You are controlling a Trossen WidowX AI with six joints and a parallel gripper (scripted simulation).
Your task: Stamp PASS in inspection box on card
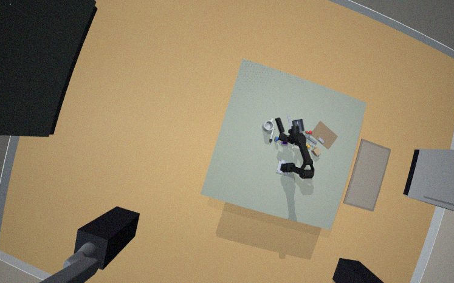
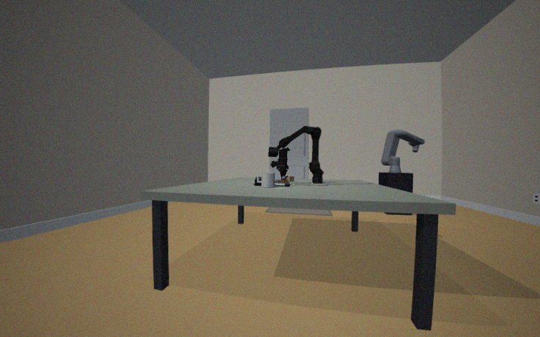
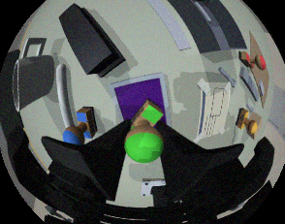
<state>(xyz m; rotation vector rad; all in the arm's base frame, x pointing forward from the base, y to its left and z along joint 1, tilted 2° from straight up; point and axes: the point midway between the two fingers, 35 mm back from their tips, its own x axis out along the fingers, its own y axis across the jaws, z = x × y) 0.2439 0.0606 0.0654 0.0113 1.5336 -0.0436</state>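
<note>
My gripper tip is right at the green-knobbed stamp. From my gripper tip the other things lie so: white card: 12 cm to the right, 4 cm below; blue-knobbed stamp: 2 cm behind, 8 cm to the left, 2 cm below; purple ink pad: 3 cm below.
</note>
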